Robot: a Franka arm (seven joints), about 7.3 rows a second.
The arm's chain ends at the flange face. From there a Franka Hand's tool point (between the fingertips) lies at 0.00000 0.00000 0.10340 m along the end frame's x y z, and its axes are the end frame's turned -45 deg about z.
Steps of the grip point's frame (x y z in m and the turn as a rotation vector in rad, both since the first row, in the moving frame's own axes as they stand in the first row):
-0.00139 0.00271 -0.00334 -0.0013 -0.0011 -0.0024
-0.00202 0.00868 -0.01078 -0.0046 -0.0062 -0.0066
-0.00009 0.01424 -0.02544 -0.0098 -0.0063 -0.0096
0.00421 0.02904 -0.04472 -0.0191 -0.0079 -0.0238
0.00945 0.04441 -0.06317 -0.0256 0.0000 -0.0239
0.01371 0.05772 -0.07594 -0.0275 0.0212 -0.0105
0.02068 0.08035 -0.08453 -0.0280 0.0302 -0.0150
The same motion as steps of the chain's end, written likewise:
0.00092 0.00272 -0.00334 -0.0017 0.0001 -0.0024
0.00482 0.00678 -0.01078 -0.0076 -0.0011 -0.0066
0.00974 0.00896 -0.02543 -0.0114 0.0025 -0.0096
0.02267 0.01559 -0.04470 -0.0191 0.0079 -0.0238
0.03619 0.02287 -0.06314 -0.0181 0.0181 -0.0239
0.04695 0.03068 -0.07588 -0.0045 0.0344 -0.0105
0.06719 0.04239 -0.08444 0.0016 0.0412 -0.0150

